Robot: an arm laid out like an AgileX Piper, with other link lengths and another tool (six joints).
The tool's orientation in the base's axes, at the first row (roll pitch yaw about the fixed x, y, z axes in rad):
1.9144 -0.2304 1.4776
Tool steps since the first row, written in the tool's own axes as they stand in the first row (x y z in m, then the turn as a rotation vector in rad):
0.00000 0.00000 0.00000 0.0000 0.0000 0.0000
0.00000 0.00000 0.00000 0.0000 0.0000 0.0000
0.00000 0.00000 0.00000 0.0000 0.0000 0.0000
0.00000 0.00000 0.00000 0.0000 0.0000 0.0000
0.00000 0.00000 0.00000 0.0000 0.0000 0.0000
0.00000 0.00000 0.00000 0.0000 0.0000 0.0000
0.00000 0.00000 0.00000 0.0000 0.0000 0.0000
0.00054 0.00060 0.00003 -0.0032 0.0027 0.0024
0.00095 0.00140 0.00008 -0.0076 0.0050 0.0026
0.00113 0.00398 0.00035 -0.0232 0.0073 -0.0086
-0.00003 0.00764 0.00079 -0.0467 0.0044 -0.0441
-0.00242 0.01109 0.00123 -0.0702 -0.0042 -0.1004
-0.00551 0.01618 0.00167 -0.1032 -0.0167 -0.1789
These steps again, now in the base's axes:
0.00000 0.00000 0.00000 0.0000 0.0000 0.0000
0.00000 0.00000 0.00000 0.0000 0.0000 0.0000
0.00000 0.00000 0.00000 0.0000 0.0000 0.0000
0.00000 0.00000 0.00000 0.0000 0.0000 0.0000
0.00000 0.00000 0.00000 0.0000 0.0000 0.0000
0.00000 0.00000 0.00000 0.0000 0.0000 0.0000
0.00000 0.00000 0.00000 0.0000 0.0000 0.0000
0.00027 0.00038 0.00066 0.0028 -0.0038 0.0010
0.00060 0.00058 0.00147 0.0033 -0.0086 0.0020
0.00169 0.00011 0.00379 -0.0079 -0.0242 0.0042
0.00315 -0.00191 0.00674 -0.0445 -0.0459 0.0078
0.00444 -0.00508 0.00921 -0.1025 -0.0659 0.0130
0.00618 -0.00933 0.01303 -0.1836 -0.0940 0.0198

